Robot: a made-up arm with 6 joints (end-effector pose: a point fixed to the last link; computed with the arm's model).
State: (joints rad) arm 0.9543 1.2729 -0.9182 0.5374 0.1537 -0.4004
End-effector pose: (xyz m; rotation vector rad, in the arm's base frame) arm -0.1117 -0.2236 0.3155 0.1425 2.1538 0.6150
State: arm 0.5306 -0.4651 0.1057 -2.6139 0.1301 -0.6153
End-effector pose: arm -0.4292 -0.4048 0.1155 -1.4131 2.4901 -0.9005
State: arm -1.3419 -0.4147 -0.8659 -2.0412 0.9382 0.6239
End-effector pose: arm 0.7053 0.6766 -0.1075 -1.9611 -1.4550 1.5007
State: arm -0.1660 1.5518 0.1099 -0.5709 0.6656 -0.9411
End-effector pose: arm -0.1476 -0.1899 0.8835 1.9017 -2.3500 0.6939
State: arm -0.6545 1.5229 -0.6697 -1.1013 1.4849 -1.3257
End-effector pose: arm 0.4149 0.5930 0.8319 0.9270 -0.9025 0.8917
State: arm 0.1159 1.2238 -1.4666 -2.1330 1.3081 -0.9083
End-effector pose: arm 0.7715 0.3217 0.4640 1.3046 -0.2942 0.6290
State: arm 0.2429 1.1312 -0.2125 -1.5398 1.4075 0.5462
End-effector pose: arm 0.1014 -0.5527 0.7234 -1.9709 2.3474 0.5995
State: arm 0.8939 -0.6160 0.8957 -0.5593 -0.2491 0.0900
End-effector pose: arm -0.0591 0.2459 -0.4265 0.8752 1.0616 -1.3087
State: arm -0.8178 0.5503 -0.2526 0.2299 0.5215 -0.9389
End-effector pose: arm 0.5204 -0.4866 0.1534 -1.9384 1.1995 1.7904
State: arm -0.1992 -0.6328 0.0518 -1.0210 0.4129 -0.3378
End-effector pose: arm 0.0575 -0.3454 -0.5332 -0.8252 1.1337 0.9898
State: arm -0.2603 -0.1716 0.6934 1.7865 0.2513 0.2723
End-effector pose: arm 0.2143 -0.0699 0.4123 1.6242 -0.5090 0.4792
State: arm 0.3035 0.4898 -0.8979 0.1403 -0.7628 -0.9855
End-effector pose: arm 0.0232 -0.2967 0.0855 -0.3038 2.0466 0.6359
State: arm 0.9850 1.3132 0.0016 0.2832 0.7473 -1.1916
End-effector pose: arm -0.3191 -0.1197 0.7474 -0.1742 2.7975 0.6272
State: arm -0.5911 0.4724 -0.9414 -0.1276 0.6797 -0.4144
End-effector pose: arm 0.7313 -0.2695 0.0118 -2.0893 0.8154 2.1964
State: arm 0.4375 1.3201 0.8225 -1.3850 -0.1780 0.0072
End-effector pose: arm -0.4573 -0.1468 0.6538 -1.8575 1.1395 -2.0890
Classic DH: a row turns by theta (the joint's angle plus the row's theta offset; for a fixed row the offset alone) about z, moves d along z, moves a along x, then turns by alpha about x. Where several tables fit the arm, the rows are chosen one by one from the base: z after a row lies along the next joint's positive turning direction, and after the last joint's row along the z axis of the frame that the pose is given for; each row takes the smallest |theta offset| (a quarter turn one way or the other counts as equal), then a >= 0, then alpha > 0; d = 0 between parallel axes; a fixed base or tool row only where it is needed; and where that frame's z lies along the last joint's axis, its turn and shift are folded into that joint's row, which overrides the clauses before.
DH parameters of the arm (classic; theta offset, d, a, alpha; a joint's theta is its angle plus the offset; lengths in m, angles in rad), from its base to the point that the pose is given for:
base (fixed): 0.0846 0.2826 0.1161 -3.023
joint 1: -1.4868 0.1275 0.0411 1.5608
joint 2: 0.1182 -0.0954 -0.017 -1.5708
joint 3: 0 0.0392 -0.4144 -1.5708
joint 4: 0.1143 0.0108 -0.0164 -1.5428
joint 5: -1.345 -0.0176 -0.0139 2.0787
joint 6: -0.9333 -0.0911 0.3794 -2.116
tool (fixed): -0.2512 -0.2798 0 0

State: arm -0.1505 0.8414 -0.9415 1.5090 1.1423 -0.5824
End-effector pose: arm 0.1561 -0.2261 0.1406 -0.0076 0.6278 2.7666
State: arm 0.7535 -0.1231 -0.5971 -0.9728 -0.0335 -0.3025
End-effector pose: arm -0.0447 -0.5934 -0.3268 -0.8065 1.3215 0.0391
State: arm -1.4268 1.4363 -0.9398 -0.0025 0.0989 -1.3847
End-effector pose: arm 0.3185 0.2018 0.8594 2.5312 -1.0045 0.3202
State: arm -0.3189 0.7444 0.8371 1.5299 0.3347 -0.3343
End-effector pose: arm 0.0282 0.1703 0.1054 0.0693 -0.0807 1.0219
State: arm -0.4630 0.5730 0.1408 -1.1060 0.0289 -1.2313
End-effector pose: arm -0.0468 -0.5875 0.3914 -1.5541 1.9868 -0.5099
